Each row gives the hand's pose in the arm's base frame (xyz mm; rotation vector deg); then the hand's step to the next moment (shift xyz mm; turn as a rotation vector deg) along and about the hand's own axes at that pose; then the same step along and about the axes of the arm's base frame.
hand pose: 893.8 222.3 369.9 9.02 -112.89 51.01
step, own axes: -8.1 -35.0 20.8 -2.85 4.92 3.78
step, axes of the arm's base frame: 5.3 -40.8 5.6 -3.26 0.48 -5.98
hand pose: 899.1 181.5 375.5 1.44 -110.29 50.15
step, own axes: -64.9 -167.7 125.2 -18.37 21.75 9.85
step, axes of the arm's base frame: -0.9 -218.8 10.9 -6.16 4.16 -29.20
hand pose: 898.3 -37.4 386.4 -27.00 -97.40 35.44
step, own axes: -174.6 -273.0 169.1 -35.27 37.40 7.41
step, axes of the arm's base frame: -122.9 -344.0 13.4 -0.50 6.31 -51.55
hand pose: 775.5 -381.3 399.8 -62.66 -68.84 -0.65
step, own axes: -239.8 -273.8 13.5 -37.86 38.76 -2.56
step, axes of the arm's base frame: -257.0 -258.0 3.6 6.44 -1.08 -53.85
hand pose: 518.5 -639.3 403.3 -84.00 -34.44 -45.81
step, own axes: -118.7 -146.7 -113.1 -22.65 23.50 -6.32
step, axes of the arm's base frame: -200.5 -90.3 -5.4 3.54 -5.42 -32.61
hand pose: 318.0 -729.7 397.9 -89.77 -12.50 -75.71
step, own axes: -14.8 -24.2 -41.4 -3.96 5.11 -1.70
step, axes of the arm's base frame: -48.0 -14.3 -3.7 0.93 -1.86 -6.35
